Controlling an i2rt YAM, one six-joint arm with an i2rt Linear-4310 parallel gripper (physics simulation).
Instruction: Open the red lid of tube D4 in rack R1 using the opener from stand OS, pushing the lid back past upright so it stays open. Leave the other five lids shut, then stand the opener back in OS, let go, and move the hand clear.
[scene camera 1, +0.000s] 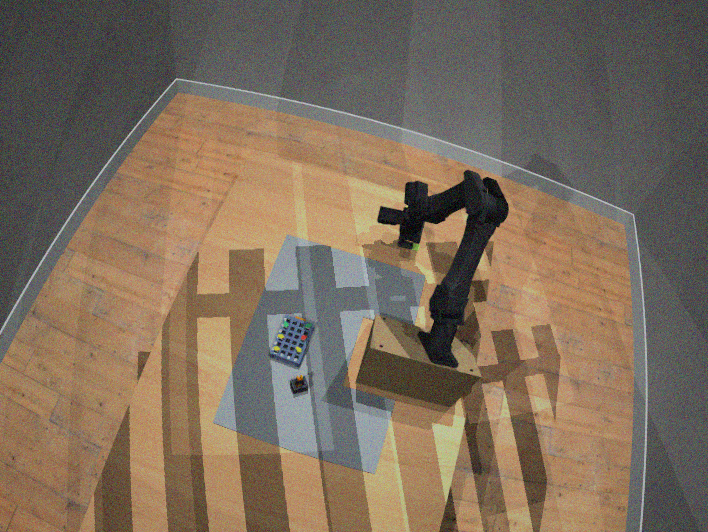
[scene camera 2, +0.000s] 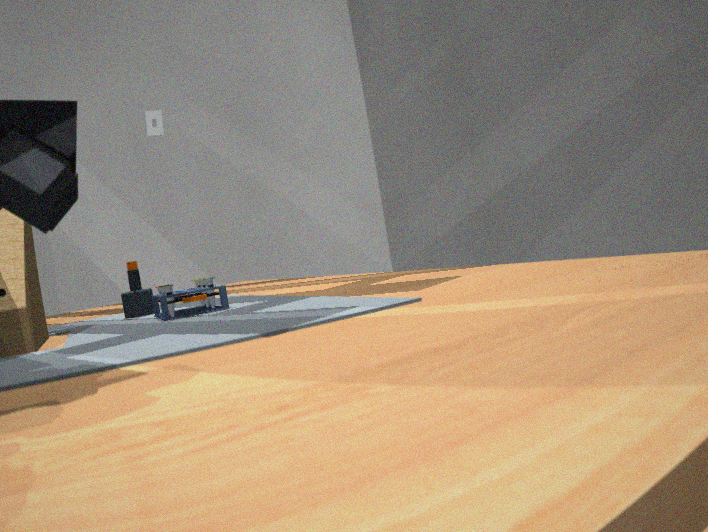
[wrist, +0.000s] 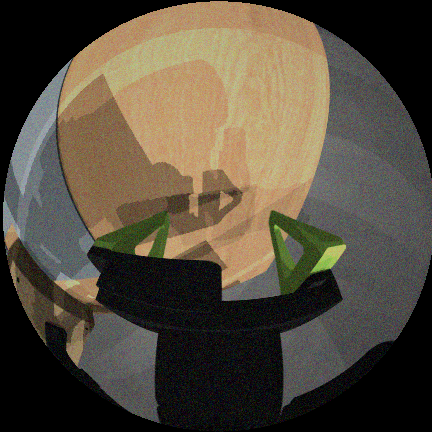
same spot on grey mat: (scene camera 1: 333, 289) = (scene camera 2: 166, 332)
